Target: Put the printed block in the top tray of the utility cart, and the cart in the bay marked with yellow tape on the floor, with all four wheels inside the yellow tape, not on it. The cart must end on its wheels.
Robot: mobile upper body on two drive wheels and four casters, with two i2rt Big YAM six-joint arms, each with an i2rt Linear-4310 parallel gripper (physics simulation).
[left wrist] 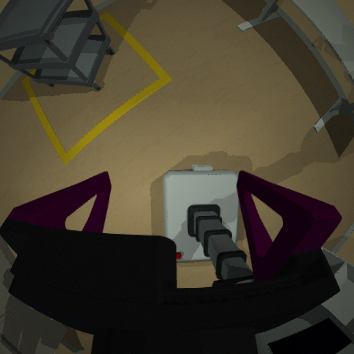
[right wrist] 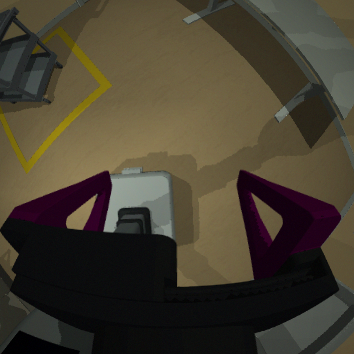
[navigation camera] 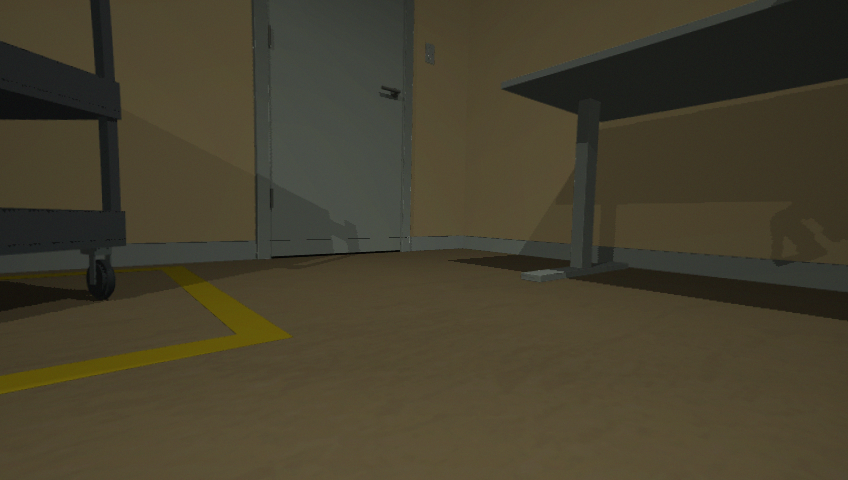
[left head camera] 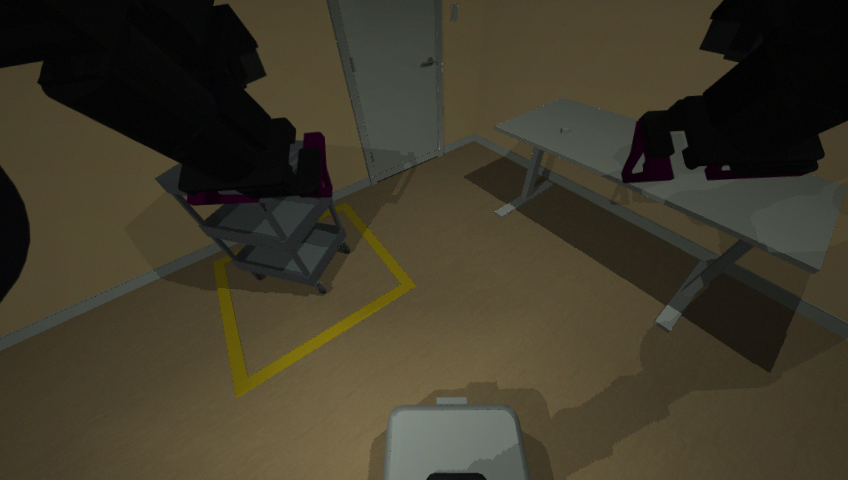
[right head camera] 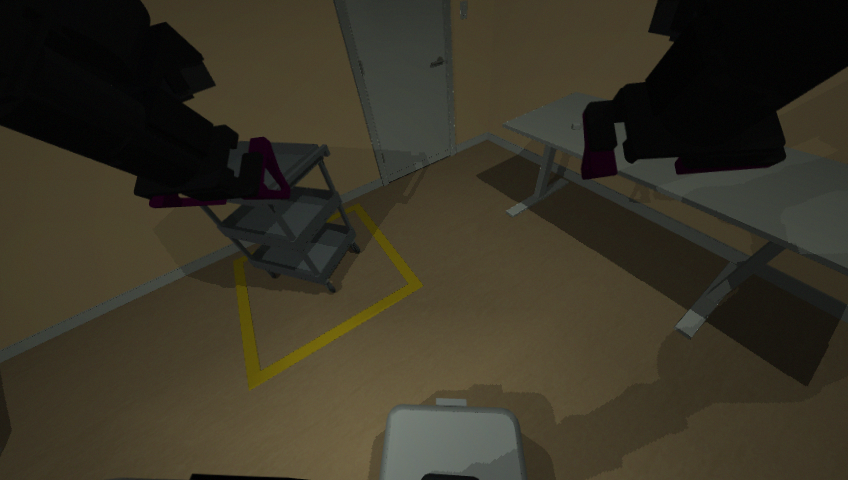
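The grey utility cart point(left head camera: 274, 274) point(right head camera: 288, 273) point(left wrist: 30, 17) point(navigation camera: 59, 228) stands upright against the wall. Three wheels show within the yellow tape point(left head camera: 324, 339) point(right head camera: 339, 334) point(left wrist: 117, 114) point(right wrist: 68, 124) point(navigation camera: 119, 364); the fourth and part of the back tape are hidden. My left gripper point(left head camera: 279, 199) point(right head camera: 243, 199) point(left wrist: 173, 178), open and empty, overlaps the cart's partly hidden top tray in the head views. A tiny pale object point(left head camera: 565, 129) point(right head camera: 575, 126) lies on the table; I cannot tell if it is the printed block. My right gripper point(left head camera: 690, 175) point(right head camera: 645, 172) point(right wrist: 173, 177) is open and empty.
A long white table point(left head camera: 618, 148) point(right head camera: 696, 172) runs along the right wall, its feet point(left head camera: 672, 318) point(navigation camera: 541, 274) reaching out over the floor. A closed grey door point(left head camera: 395, 89) point(navigation camera: 336, 130) is in the back wall. My pale base point(left head camera: 455, 437) is at the bottom of the head views.
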